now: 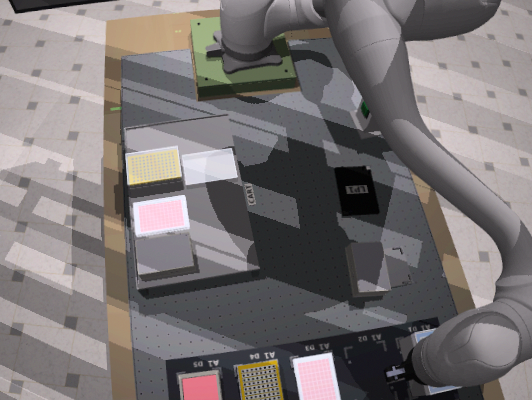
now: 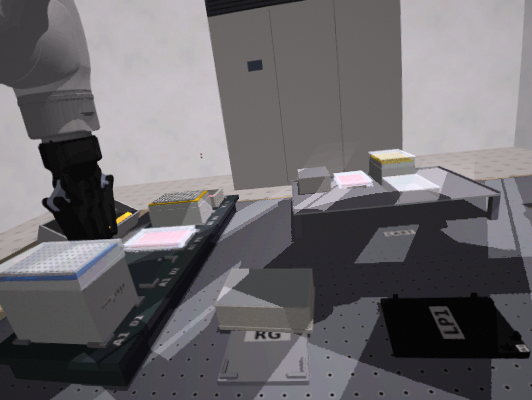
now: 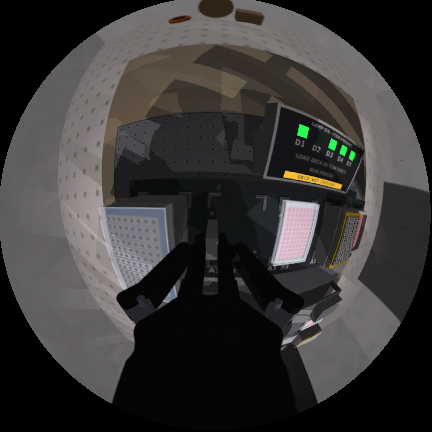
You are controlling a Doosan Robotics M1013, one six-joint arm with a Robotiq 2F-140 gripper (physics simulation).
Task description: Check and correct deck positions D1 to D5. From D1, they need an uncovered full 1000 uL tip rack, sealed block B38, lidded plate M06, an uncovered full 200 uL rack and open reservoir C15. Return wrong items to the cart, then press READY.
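Places are measured from the arm's base along level axes (x left, y ahead, z down), in centimetres.
Pixels of known places: gripper, fingertip midpoint: (image 3: pixel 212 227); arm's base, link origin: (image 1: pixel 246 49).
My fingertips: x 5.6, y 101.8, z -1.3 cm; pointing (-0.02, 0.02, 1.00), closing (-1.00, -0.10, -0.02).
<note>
Ahead of a thing's pixels: the offset from my fingertips to its middle. "*": to the spot under its first point.
My gripper (image 1: pixel 396 373) (image 2: pixel 92 234) (image 3: pixel 212 227) is shut and empty, over the deck between D1 and D2. The blue-rimmed tip rack (image 2: pixel 65 295) (image 3: pixel 136 240) stands at D1; a pale, clear-looking edge surrounds its top, but I cannot tell if that is a cover. Position D2 (image 1: pixel 365 365) holds no item. The pink plate @[dx -16.1, dy -3.0, dz -1.0 cm] (image 1: pixel 316 377) (image 2: pixel 162 237) (image 3: pixel 296 232) lies at D3, the yellow-rimmed rack @[dx -28.3, dy -4.6, dz -3.0 cm] (image 1: pixel 260 382) (image 2: pixel 180 205) (image 3: pixel 345 241) at D4, the red reservoir @[* dx -40.0, dy -9.2, dz -1.3 cm] (image 1: pixel 201 387) at D5. On the display @[* dx -15.4, dy +10.3, dz -6.1 cm] (image 3: pixel 315 160), D1, D3, D4 and D5 are green, D2 is dark.
The cart @[dx -33.6, dy -55.0, dz +1.9 cm] (image 1: pixel 222 245) (image 2: pixel 465 194) bears a yellow rack @[dx -39.9, dy -60.9, dz -6.6 cm] (image 1: pixel 153 167) (image 2: pixel 392 167), a clear-white flat piece @[dx -26.4, dy -59.9, dz -2.1 cm] (image 1: pixel 210 166), a pink plate @[dx -40.7, dy -50.1, dz -2.1 cm] (image 1: pixel 161 216) and a grey block @[dx -41.5, dy -39.3, dz -2.9 cm] (image 1: pixel 165 254) (image 2: pixel 313 181). Another grey block @[dx +5.0, dy -25.4, dz +1.9 cm] (image 1: pixel 367 267) (image 2: pixel 266 297) sits at RG. The black LP1 plate @[dx +11.2, dy -47.7, dz +4.2 cm] (image 1: pixel 357 192) (image 2: pixel 450 325) lies nearby.
</note>
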